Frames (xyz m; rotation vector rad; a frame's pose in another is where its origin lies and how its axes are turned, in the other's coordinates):
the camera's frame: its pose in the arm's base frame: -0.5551 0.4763 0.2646 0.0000 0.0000 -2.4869
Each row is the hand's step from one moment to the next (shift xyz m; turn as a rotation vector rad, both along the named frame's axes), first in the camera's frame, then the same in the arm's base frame.
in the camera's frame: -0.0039 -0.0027 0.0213 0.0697 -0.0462 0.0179
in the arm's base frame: 0.0014 0.0045 0.0213 -0.0834 -0.0058 0.0179
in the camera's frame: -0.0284 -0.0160 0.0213 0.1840 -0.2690 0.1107
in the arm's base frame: 0.0128 0.0300 0.0213 -0.3098 0.1013 0.1107
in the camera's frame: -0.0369 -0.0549 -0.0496 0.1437 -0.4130 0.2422
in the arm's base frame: -0.0042 0.0660 -0.0496 -0.3655 0.2401 0.2422
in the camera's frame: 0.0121 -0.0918 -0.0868 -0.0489 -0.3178 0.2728
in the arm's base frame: -0.0655 0.0655 -0.0868 -0.1547 0.2819 0.2728
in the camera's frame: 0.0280 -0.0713 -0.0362 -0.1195 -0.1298 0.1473
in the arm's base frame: -0.0656 0.0395 -0.0362 0.0158 0.1757 0.1473
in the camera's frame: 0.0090 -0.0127 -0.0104 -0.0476 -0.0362 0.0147
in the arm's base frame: -0.0149 0.0046 -0.0104 0.0157 0.0577 0.0147
